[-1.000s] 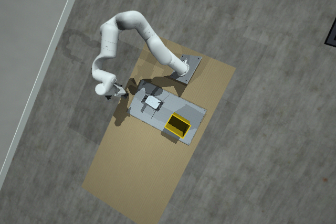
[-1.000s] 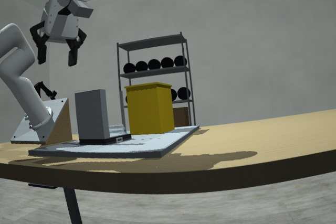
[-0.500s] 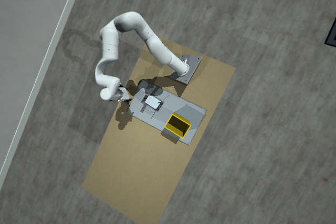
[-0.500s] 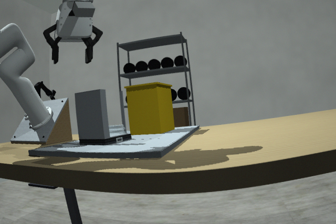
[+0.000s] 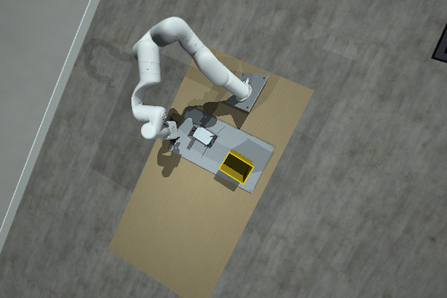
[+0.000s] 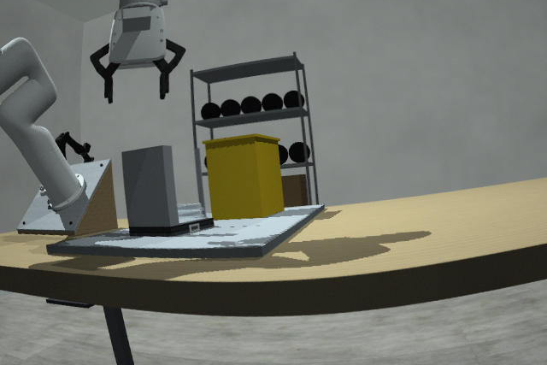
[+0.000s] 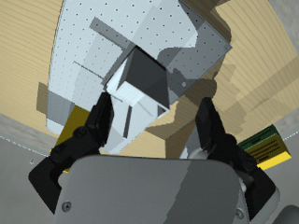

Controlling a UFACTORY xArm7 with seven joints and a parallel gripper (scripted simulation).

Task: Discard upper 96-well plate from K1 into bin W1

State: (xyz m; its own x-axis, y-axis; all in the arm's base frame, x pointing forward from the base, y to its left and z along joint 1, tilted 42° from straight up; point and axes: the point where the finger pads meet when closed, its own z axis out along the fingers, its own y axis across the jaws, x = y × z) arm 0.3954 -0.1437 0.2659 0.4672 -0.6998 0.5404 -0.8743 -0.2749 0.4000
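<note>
My gripper is now 15 cm above the grey rack wall, 5 cm to the right of it and 2 cm past it. Round my hand: yellow plastics bin W1: 42 cm to the left, 14 cm below, 8 cm ahead.
</note>
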